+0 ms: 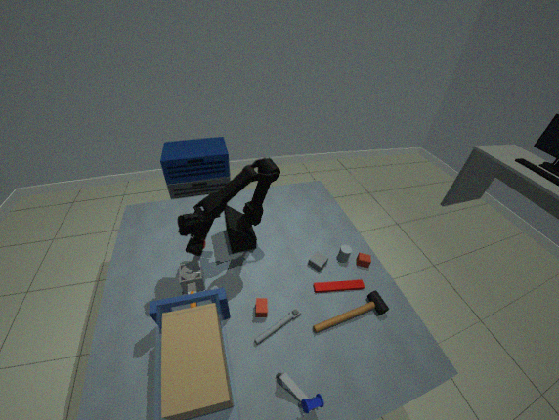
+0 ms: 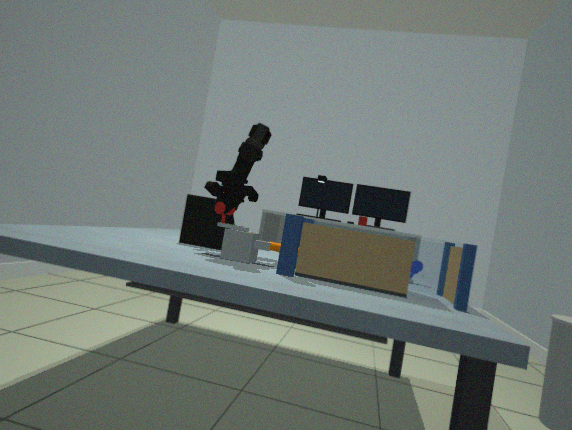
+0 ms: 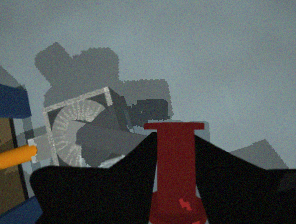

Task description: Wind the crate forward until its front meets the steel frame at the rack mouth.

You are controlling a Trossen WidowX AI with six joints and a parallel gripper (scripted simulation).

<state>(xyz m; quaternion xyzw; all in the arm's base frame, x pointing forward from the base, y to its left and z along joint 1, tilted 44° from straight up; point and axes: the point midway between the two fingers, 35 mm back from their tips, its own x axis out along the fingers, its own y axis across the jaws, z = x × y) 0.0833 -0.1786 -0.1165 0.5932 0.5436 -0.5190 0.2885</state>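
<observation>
My gripper tip is 4 cm short of the red-knobbed winch handle and 3 cm above it. The rest, counted from my gripper tip: grey winch: 10 cm below, 8 cm ahead, 4 cm to the right; clear-panelled cubby: 50 cm ahead, 4 cm to the right, 1 cm below; red knob: 2 cm to the left, 1 cm ahead.
</observation>
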